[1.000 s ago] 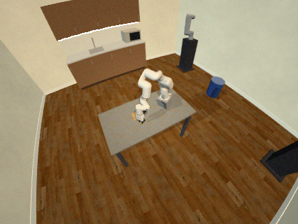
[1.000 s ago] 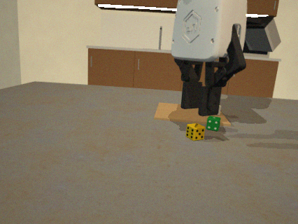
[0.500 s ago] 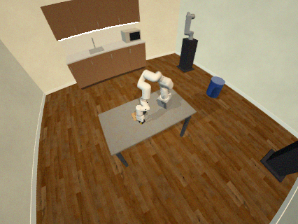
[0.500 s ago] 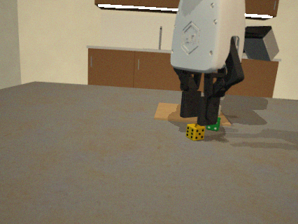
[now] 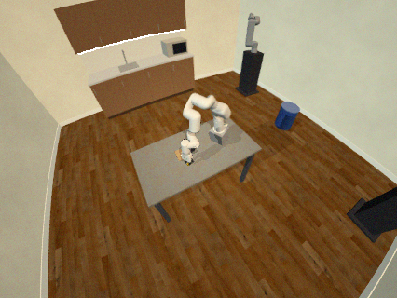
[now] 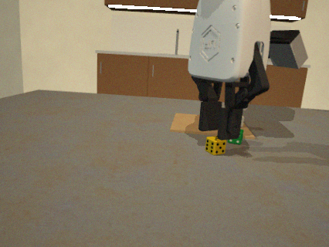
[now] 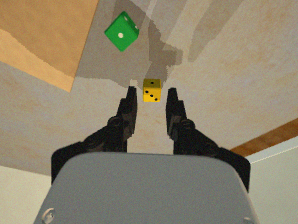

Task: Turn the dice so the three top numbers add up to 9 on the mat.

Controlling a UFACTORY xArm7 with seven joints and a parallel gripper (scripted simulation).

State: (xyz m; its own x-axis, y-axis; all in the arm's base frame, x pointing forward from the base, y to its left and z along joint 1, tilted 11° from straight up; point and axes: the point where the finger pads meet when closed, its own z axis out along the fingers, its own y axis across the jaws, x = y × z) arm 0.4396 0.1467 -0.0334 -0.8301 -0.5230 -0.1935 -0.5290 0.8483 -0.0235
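Now: the yellow die 40 mm below my hand. Round my hand: tan mat (150 mm to the right, 40 mm below); then white die (50 mm behind, 150 mm to the right, 30 mm below); then green die (40 mm behind, 50 mm to the right, 40 mm below).
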